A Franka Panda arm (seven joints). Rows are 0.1 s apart.
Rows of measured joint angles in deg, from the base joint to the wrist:
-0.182, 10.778, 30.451, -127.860, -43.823, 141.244, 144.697
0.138, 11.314, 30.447, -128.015, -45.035, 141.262, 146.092
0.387, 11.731, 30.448, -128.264, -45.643, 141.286, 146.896
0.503, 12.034, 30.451, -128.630, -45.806, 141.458, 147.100
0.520, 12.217, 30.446, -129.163, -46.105, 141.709, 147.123
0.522, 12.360, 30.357, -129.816, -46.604, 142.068, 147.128
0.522, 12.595, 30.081, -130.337, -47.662, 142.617, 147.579
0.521, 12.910, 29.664, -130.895, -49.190, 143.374, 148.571
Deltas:
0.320, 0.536, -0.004, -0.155, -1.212, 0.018, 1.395
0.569, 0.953, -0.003, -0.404, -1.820, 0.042, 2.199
0.685, 1.256, 0.000, -0.770, -1.983, 0.214, 2.403
0.702, 1.439, -0.005, -1.303, -2.282, 0.465, 2.426
0.704, 1.582, -0.094, -1.956, -2.781, 0.824, 2.431
0.704, 1.817, -0.370, -2.477, -3.839, 1.373, 2.882
0.703, 2.132, -0.787, -3.035, -5.367, 2.130, 3.874

